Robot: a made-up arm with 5 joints.
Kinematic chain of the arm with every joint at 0, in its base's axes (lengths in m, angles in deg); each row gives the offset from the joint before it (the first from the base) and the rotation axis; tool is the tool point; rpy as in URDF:
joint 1: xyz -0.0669 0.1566 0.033 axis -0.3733 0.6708 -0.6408
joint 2: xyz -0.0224 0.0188 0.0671 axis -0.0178 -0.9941 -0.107
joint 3: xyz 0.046 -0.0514 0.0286 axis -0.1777 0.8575 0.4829
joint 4: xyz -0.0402 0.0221 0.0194 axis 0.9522 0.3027 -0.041
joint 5: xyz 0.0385 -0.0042 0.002 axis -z
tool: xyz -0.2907 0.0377 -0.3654 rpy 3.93 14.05 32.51
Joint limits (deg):
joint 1: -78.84..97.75
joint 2: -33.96..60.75
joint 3: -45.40..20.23
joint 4: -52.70..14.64
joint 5: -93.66..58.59
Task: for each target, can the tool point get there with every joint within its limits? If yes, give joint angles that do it. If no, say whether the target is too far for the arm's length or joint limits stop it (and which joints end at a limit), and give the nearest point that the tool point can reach.
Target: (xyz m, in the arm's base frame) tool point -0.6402 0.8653 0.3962
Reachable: no: too far | nearest point -0.3205 0.4663 0.2095 | short by 0.544 m
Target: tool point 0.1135 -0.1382 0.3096
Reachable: no: joint limits stop it (at a limit: joint 1, joint 3, joint 4, joint 5) | nearest point 0.2616 -0.1854 0.2089 | short by 0.185 m
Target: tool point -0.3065 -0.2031 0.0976
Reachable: yes | joints 23.16 -4.06 -2.21 -47.48 -43.82
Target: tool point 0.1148 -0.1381 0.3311
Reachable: no: joint limits stop it (at a limit: joint 1, joint 3, joint 4, joint 5) | nearest point 0.2641 -0.1812 0.2105 | short by 0.197 m
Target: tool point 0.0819 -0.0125 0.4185
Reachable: no: joint limits stop it (at a limit: joint 1, joint 3, joint 4, joint 5) | nearest point -0.0150 -0.0433 0.5062 | short by 0.134 m
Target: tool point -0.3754 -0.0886 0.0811
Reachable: yes | joints 65.67 9.85 -1.89 -5.74 -82.16
